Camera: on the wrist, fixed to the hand. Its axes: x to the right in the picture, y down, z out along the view.
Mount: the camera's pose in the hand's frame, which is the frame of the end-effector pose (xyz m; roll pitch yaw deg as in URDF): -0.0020 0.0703 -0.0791 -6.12 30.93 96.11
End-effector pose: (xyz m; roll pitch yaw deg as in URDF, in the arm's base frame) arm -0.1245 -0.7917 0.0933 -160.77 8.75 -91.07
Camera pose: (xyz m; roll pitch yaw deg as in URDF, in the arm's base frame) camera -0.2170 -0.7958 0.1445 162.90 -12.47 175.46
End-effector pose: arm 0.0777 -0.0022 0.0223 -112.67 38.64 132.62
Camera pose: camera 0.1669 0.0486 -0.0033 124.22 23.77 13.95
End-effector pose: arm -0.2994 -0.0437 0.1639 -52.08 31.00 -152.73
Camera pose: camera -0.2590 -0.0013 0.0757 70.92 53.18 15.85
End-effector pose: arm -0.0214 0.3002 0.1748 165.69 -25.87 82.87
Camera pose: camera 0.0215 0.2517 0.2585 -151.31 -36.73 -36.36
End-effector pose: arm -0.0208 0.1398 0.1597 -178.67 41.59 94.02
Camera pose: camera 0.0476 0.1946 0.2190 126.73 -25.47 20.74
